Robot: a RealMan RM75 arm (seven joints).
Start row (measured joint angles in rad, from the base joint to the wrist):
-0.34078 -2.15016 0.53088 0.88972 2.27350 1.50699 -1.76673
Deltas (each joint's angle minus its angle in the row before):
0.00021 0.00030 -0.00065 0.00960 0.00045 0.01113 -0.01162
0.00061 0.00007 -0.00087 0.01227 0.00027 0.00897 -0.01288
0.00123 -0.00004 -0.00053 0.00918 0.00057 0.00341 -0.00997
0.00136 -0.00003 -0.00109 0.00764 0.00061 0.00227 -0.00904
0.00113 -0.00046 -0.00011 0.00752 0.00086 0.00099 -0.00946
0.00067 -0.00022 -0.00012 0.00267 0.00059 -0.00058 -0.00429
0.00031 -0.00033 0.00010 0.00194 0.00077 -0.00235 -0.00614
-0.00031 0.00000 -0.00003 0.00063 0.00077 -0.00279 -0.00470
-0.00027 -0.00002 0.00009 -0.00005 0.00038 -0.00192 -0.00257
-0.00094 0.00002 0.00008 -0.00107 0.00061 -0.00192 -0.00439
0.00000 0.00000 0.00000 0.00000 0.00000 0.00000 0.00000
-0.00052 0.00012 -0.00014 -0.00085 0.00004 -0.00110 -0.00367
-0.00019 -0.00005 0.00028 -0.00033 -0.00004 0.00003 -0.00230
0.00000 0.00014 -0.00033 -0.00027 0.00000 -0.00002 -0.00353
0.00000 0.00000 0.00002 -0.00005 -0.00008 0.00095 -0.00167
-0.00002 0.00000 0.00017 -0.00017 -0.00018 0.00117 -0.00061
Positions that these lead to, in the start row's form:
-0.34057 -2.14986 0.53023 0.89932 2.27395 1.51812 -1.77835
-0.33996 -2.14979 0.52936 0.91159 2.27422 1.52709 -1.79123
-0.33873 -2.14983 0.52883 0.92077 2.27479 1.53050 -1.80120
-0.33737 -2.14986 0.52774 0.92841 2.27540 1.53277 -1.81024
-0.33624 -2.15032 0.52763 0.93593 2.27626 1.53376 -1.81970
-0.33557 -2.15054 0.52751 0.93860 2.27685 1.53318 -1.82399
-0.33526 -2.15087 0.52761 0.94054 2.27762 1.53083 -1.83013
-0.33557 -2.15087 0.52758 0.94117 2.27839 1.52804 -1.83483
-0.33584 -2.15089 0.52767 0.94112 2.27877 1.52612 -1.83740
-0.33678 -2.15087 0.52775 0.94005 2.27938 1.52420 -1.84179
-0.33678 -2.15087 0.52775 0.94005 2.27938 1.52420 -1.84179
-0.33730 -2.15075 0.52761 0.93920 2.27942 1.52310 -1.84546
-0.33749 -2.15080 0.52789 0.93887 2.27938 1.52313 -1.84776
-0.33749 -2.15066 0.52756 0.93860 2.27938 1.52311 -1.85129
-0.33749 -2.15066 0.52758 0.93855 2.27930 1.52406 -1.85296
-0.33751 -2.15066 0.52775 0.93838 2.27912 1.52523 -1.85357

